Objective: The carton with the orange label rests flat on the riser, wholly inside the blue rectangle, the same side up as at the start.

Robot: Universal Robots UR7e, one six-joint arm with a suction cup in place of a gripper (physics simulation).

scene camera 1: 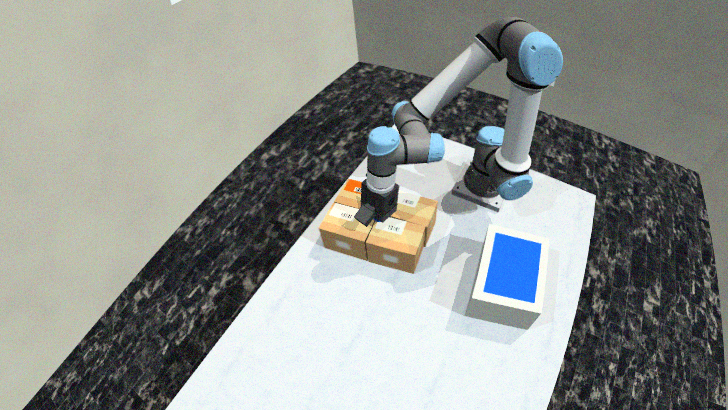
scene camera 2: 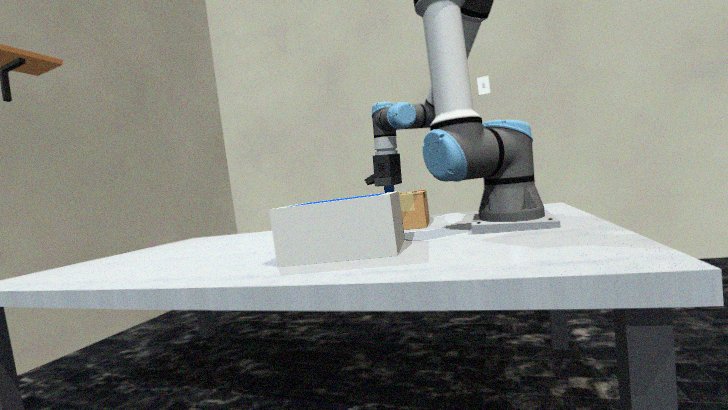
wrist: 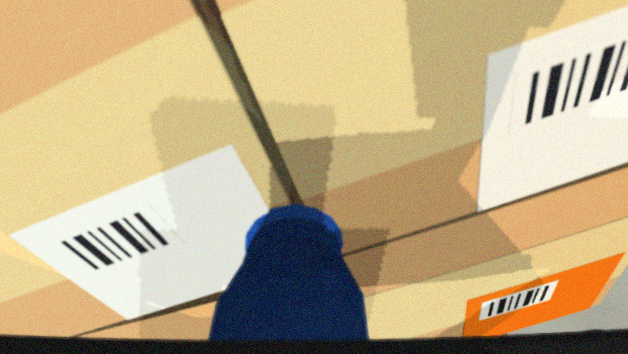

Labels:
A white riser (scene camera 2: 363, 227) sits on the table.

